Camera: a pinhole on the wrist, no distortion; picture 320 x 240 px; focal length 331.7 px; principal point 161.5 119.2 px. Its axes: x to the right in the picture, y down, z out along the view. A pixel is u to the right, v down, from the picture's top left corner.
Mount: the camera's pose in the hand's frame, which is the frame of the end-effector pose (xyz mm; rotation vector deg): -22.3 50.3 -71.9 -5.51 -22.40 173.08
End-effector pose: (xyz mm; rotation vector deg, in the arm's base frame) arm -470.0 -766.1 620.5 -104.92 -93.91 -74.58
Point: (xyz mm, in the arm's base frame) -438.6 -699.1 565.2
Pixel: 107 140
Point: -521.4 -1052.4 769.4
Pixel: behind the camera
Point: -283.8 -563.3 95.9
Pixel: 306 101
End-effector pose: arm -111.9 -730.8 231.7 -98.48 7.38 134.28
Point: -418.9 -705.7 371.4
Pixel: 160 42
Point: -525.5 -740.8 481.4
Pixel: 211 10
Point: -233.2 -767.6 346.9
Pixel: 237 30
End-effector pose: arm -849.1 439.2 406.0 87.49 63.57 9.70
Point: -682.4 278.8 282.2
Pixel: 82 112
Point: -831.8 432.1 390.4
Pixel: 18 205
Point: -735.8 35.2 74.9
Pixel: 156 217
